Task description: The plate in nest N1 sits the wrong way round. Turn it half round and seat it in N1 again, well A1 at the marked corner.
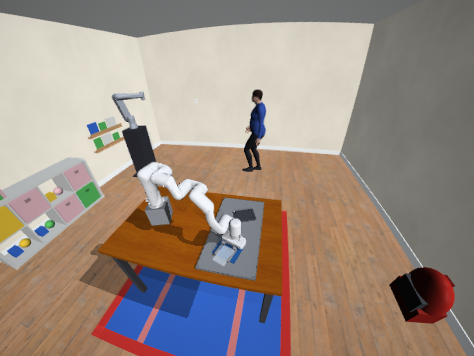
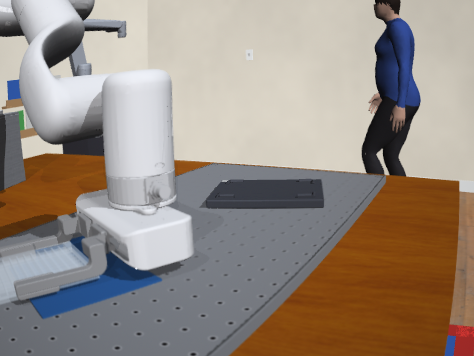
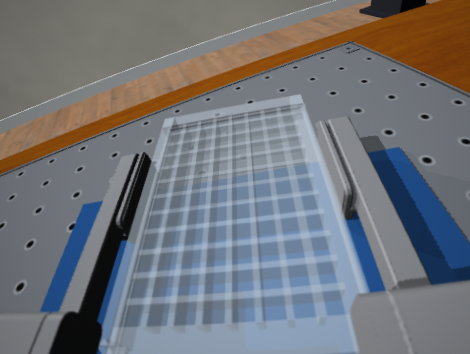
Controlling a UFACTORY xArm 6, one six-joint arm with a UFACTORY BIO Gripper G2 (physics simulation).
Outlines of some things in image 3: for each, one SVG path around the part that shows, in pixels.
The gripper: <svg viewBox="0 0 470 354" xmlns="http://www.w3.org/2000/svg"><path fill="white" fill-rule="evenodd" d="M145 152L121 157L59 312L0 312L0 354L97 354L102 337L102 326L97 320L121 241L128 240L151 165L151 159ZM320 121L318 124L318 143L345 219L352 219L353 214L358 213L386 291L356 294L352 303L350 315L359 354L470 354L470 280L432 285L404 224L349 117L329 119L327 125L324 120Z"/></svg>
A clear well plate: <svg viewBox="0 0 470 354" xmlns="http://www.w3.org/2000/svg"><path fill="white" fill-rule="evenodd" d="M301 94L165 119L103 323L102 337L99 344L101 354L359 354L351 321L350 308L356 294L370 293Z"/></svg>
